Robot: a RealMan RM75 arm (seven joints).
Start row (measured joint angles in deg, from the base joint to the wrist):
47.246 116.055 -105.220 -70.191 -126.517 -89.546 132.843
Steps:
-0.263 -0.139 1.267 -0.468 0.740 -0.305 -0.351
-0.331 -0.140 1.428 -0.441 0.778 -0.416 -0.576
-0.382 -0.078 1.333 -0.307 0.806 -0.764 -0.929
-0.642 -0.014 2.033 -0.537 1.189 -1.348 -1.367
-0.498 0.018 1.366 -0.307 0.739 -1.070 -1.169
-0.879 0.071 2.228 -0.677 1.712 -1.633 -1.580
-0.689 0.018 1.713 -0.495 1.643 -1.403 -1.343
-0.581 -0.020 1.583 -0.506 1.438 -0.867 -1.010
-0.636 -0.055 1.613 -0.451 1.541 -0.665 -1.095
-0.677 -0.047 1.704 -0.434 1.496 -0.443 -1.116
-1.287 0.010 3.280 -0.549 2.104 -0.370 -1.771
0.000 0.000 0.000 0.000 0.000 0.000 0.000
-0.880 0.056 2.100 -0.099 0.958 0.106 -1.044
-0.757 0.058 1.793 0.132 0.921 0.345 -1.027
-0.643 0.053 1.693 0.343 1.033 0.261 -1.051
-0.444 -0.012 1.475 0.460 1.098 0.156 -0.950
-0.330 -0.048 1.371 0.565 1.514 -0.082 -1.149
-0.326 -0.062 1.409 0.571 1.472 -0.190 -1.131
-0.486 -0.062 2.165 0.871 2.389 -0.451 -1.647
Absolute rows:
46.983 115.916 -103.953 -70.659 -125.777 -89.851 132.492
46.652 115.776 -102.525 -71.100 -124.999 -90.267 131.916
46.270 115.698 -101.192 -71.407 -124.193 -91.031 130.987
45.628 115.684 -99.159 -71.944 -123.004 -92.379 129.620
45.130 115.702 -97.793 -72.251 -122.265 -93.449 128.451
44.251 115.773 -95.565 -72.928 -120.553 -95.082 126.871
43.562 115.791 -93.852 -73.423 -118.910 -96.485 125.528
42.981 115.771 -92.269 -73.929 -117.472 -97.352 124.518
42.345 115.716 -90.656 -74.380 -115.931 -98.017 123.423
41.668 115.669 -88.952 -74.814 -114.435 -98.460 122.307
40.381 115.679 -85.672 -75.363 -112.331 -98.830 120.536
40.381 115.679 -85.672 -75.363 -112.331 -98.830 120.536
39.501 115.735 -83.572 -75.462 -111.373 -98.724 119.492
38.744 115.793 -81.779 -75.330 -110.452 -98.379 118.465
38.101 115.846 -80.086 -74.987 -109.419 -98.118 117.414
37.657 115.834 -78.611 -74.527 -108.321 -97.962 116.464
37.327 115.786 -77.240 -73.962 -106.807 -98.044 115.315
37.001 115.724 -75.831 -73.391 -105.335 -98.234 114.184
36.515 115.662 -73.666 -72.520 -102.946 -98.685 112.537

